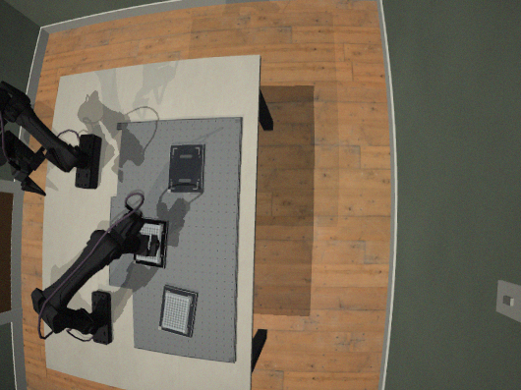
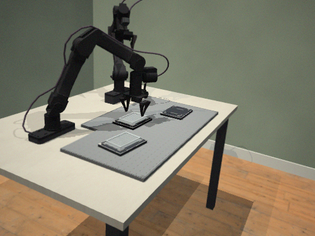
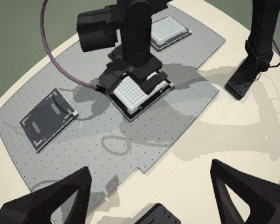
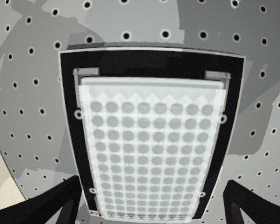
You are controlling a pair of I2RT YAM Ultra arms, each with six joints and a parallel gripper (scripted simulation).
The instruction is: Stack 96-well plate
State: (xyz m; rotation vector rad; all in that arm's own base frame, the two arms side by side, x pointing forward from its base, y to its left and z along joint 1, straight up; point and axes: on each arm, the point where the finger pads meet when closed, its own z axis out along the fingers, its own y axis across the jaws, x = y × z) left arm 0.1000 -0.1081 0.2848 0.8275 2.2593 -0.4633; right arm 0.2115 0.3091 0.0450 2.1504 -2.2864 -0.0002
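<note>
My right gripper is now 40 mm above the black nest.
</note>
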